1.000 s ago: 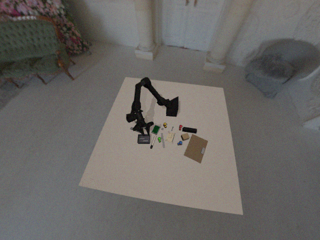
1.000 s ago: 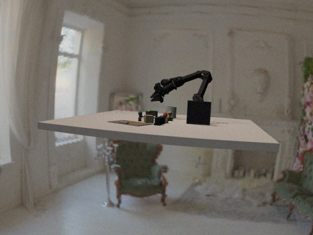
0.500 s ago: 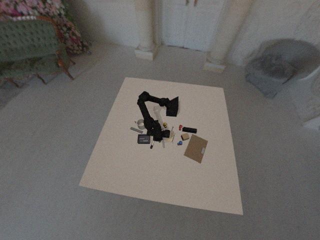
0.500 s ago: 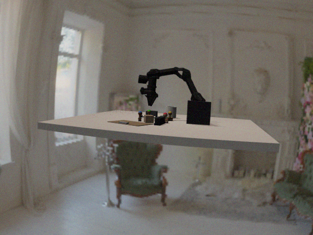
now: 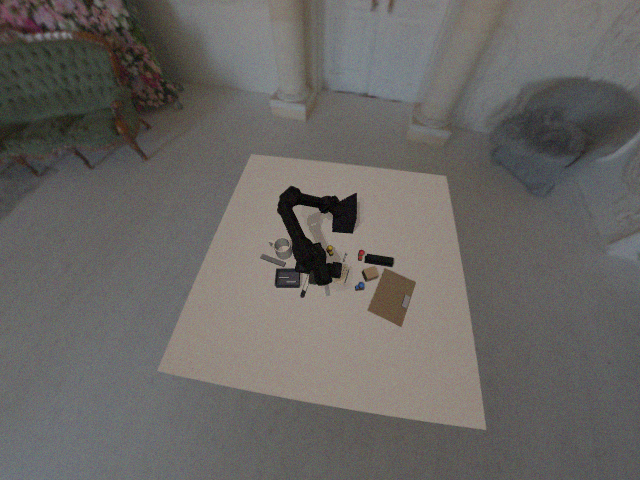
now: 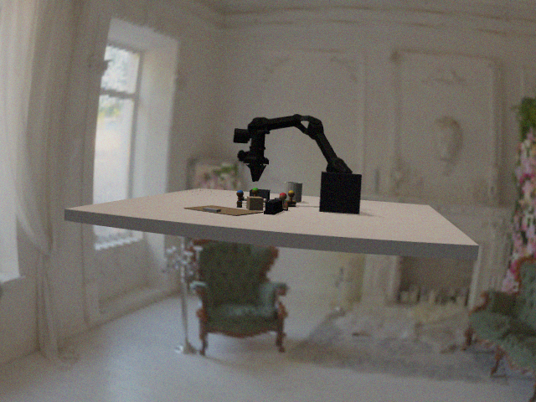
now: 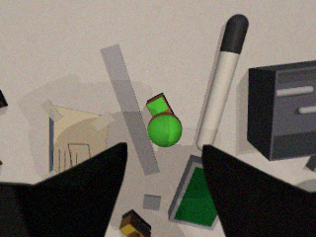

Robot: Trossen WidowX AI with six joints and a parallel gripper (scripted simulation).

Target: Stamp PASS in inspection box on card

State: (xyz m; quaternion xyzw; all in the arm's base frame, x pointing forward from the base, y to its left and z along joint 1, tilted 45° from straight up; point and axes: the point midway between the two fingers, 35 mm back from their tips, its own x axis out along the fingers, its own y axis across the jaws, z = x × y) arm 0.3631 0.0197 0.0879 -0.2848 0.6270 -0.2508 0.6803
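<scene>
Right now the green-knobbed stamp is 7 cm below my gripper tip. The rest, counted from my gripper tip: pen: 8 cm below, 6 cm to the right, 4 cm ahead; grey ruler: 9 cm below, 3 cm to the left, 1 cm behind; green ink pad: 10 cm behind, 8 cm below, 5 cm to the right.
</scene>
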